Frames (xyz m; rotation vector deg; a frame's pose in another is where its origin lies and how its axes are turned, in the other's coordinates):
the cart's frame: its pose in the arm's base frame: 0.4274 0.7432 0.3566 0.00 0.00 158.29
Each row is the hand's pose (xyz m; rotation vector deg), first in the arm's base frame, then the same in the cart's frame.
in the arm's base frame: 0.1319 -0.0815 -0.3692 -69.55 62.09 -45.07
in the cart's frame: -0.0305 0.8755 -0.7258 -57.58 -96.21 106.53
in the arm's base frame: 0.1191 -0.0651 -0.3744 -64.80 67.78 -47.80
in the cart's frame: -0.0126 0.8650 -0.7310 -64.36 -90.46 104.13
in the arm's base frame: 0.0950 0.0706 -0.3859 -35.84 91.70 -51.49
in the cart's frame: 0.0600 0.7478 -0.7425 -95.53 -60.17 96.95
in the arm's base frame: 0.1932 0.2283 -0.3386 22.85 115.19 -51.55
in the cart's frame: 0.0271 0.5650 -0.6952 -127.01 0.81 76.58
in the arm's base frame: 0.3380 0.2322 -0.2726 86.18 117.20 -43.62
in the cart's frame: -0.1060 0.5078 -0.6292 -132.38 63.06 45.94
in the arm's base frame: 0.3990 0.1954 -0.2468 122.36 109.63 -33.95
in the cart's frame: -0.1763 0.5194 -0.6034 -125.60 95.63 23.12
